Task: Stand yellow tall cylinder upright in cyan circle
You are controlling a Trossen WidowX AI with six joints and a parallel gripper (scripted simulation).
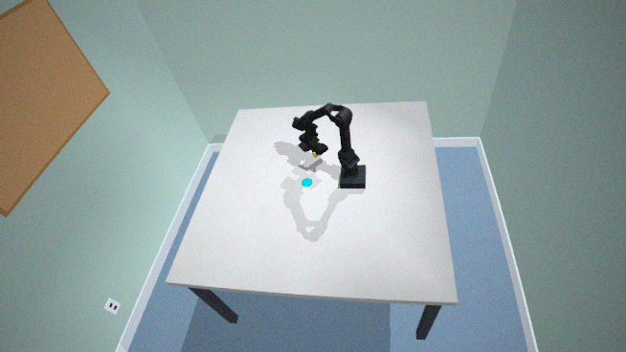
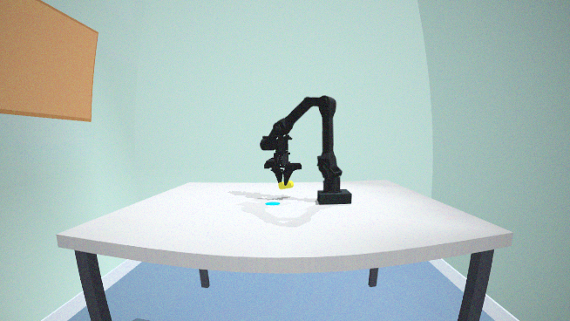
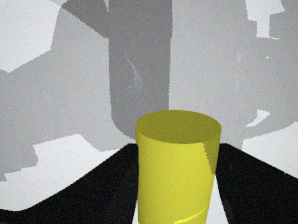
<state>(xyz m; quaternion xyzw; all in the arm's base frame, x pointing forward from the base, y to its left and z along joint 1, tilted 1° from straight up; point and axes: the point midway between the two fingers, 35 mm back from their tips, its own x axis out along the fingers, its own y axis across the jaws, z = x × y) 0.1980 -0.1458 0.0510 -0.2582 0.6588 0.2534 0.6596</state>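
My gripper tip is now 50 mm short of the cyan circle, 160 mm to the right of it and 50 mm above it. Also, from my gripper tip: yellow cylinder 20 mm behind, 10 mm to the right.
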